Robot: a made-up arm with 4 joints.
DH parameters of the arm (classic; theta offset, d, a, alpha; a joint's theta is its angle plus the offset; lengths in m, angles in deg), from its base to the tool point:
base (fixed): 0 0.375 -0.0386 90
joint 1: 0 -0.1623 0.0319 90
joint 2: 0 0.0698 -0.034 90
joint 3: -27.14 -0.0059 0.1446 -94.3
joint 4: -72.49 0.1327 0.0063 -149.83
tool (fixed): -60.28 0.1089 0 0
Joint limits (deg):
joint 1: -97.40..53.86
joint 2: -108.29..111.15
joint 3: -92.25..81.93
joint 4: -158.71..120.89
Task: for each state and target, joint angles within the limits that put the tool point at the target. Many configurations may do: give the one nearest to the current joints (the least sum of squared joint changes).
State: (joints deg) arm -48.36 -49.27 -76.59 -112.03
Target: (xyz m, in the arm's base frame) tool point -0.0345 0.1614 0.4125
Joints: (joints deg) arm -17.37 -34.88 -84.56 -157.27
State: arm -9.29 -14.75 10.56 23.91
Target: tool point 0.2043 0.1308 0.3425
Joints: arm 41.91 1.40 52.24 9.94
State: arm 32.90 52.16 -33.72 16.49
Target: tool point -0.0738 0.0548 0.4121
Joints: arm 40.81 79.34 -26.30 43.67
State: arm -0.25 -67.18 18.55 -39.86
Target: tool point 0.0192 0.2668 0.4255
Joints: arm -11.08 -65.03 -29.59 -56.45
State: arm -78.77 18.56 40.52 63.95
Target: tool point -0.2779 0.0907 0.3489
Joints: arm -97.40 34.85 76.15 29.72
